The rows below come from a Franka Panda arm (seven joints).
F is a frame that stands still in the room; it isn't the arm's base.
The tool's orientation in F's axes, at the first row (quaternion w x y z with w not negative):
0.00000, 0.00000, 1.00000, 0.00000
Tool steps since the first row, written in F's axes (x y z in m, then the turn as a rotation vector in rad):
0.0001, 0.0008, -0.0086, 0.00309, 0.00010, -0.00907
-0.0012, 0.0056, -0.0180, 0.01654, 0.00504, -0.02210
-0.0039, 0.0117, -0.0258, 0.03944, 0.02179, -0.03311
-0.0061, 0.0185, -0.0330, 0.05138, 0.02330, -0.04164
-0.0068, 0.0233, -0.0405, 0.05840, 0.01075, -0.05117
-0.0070, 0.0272, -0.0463, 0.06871, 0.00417, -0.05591
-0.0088, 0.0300, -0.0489, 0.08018, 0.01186, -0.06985
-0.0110, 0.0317, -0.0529, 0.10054, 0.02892, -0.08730
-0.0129, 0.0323, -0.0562, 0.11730, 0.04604, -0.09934
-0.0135, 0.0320, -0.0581, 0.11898, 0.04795, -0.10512
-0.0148, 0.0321, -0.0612, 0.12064, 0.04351, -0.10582
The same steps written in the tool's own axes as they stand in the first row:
-0.0001, 0.0008, 0.0086, -0.00309, 0.00010, 0.00907
0.0012, 0.0056, 0.0180, -0.01654, 0.00504, 0.02210
0.0039, 0.0117, 0.0258, -0.03944, 0.02179, 0.03311
0.0061, 0.0185, 0.0330, -0.05138, 0.02330, 0.04164
0.0068, 0.0233, 0.0405, -0.05840, 0.01075, 0.05117
0.0070, 0.0272, 0.0463, -0.06871, 0.00417, 0.05591
0.0088, 0.0300, 0.0489, -0.08018, 0.01186, 0.06985
0.0110, 0.0317, 0.0529, -0.10054, 0.02892, 0.08730
0.0129, 0.0323, 0.0562, -0.11730, 0.04604, 0.09934
0.0135, 0.0320, 0.0581, -0.11898, 0.04795, 0.10512
0.0148, 0.0321, 0.0612, -0.12064, 0.04351, 0.10582

